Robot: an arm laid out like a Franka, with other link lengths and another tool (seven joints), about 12 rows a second.
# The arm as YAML. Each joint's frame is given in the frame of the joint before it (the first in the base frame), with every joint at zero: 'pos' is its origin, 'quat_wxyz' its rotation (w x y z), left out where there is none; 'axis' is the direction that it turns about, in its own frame. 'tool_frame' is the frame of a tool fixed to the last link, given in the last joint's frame.
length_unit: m
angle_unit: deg
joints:
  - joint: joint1
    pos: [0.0, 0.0, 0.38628]
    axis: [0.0, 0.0, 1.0]
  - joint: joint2
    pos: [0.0, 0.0, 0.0]
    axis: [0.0, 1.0, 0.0]
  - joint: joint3
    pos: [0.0, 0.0, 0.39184]
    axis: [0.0, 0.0, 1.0]
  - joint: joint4
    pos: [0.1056, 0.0, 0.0]
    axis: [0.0, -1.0, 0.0]
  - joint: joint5
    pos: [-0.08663, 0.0, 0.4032]
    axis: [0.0, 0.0, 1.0]
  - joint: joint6
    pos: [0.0, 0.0, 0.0]
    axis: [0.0, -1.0, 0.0]
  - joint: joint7
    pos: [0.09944, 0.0, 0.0]
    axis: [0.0, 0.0, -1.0]
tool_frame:
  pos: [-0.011, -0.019, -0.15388]
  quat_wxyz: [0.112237, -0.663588, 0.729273, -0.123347]
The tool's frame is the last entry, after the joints.
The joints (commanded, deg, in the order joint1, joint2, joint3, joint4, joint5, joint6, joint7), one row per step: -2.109, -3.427, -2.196, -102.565, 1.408, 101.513, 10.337; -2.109, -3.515, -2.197, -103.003, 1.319, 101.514, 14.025; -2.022, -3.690, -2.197, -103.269, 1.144, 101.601, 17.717; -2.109, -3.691, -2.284, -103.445, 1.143, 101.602, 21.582; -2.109, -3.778, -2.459, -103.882, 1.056, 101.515, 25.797; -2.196, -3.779, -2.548, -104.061, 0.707, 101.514, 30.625; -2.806, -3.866, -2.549, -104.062, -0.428, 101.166, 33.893; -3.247, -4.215, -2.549, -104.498, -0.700, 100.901, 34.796; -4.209, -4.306, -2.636, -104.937, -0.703, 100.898, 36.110; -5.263, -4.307, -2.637, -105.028, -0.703, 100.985, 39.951; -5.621, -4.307, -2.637, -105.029, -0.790, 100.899, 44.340; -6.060, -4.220, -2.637, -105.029, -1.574, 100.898, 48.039; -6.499, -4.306, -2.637, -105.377, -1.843, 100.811, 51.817
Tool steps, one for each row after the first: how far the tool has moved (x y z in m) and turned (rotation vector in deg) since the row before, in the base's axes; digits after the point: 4 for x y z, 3 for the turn. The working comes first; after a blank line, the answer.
Tool pose at each row, in the base's axes (x y z in m, rotation vector in deg; the steps are taken from these numbers as rounded here): 0.5826, -0.0579, 0.6546, -93.666, 135.399, -23.387; 0.5802, -0.0570, 0.6517, -89.725, 138.995, -23.648; 0.5782, -0.0554, 0.6513, -85.630, 142.165, -24.260; 0.5767, -0.0559, 0.6497, -80.894, 145.693, -24.592; 0.5740, -0.0564, 0.6467, -75.785, 149.564, -24.873; 0.5725, -0.0573, 0.6452, -69.741, 153.527, -25.741; 0.5699, -0.0648, 0.6457, -65.430, 156.549, -27.506; 0.5659, -0.0693, 0.6451, -63.972, 157.778, -27.802; 0.5629, -0.0790, 0.6422, -60.997, 159.667, -27.863; 0.5609, -0.0879, 0.6416, -54.331, 162.776, -28.389; 0.5598, -0.0899, 0.6414, -47.799, 165.612, -28.937; 0.5591, -0.0947, 0.6406, -42.315, 167.887, -30.389; 0.5568, -0.0979, 0.6384, -36.481, 170.234, -31.001

-0.0024, 0.0009, -0.0029, 0.090, 0.438, -3.670; -0.0020, 0.0016, -0.0004, -0.029, 0.093, -3.574; -0.0015, -0.0005, -0.0016, 0.154, 0.249, -4.035; -0.0027, -0.0005, -0.0030, 0.090, 0.523, -4.368; -0.0015, -0.0009, -0.0015, -0.204, 0.283, -4.940; -0.0026, -0.0075, 0.0005, -1.021, 0.370, -3.674; -0.0040, -0.0045, -0.0006, -0.205, 0.368, -1.296; -0.0030, -0.0097, -0.0029, 0.055, 0.336, -2.361; -0.0020, -0.0089, -0.0006, 0.014, -0.032, -4.895; -0.0011, -0.0020, -0.0002, -0.062, 0.055, -4.731; -0.0007, -0.0048, -0.0008, -0.753, 0.138, -3.991; -0.0023, -0.0032, -0.0022, -0.224, 0.290, -4.166
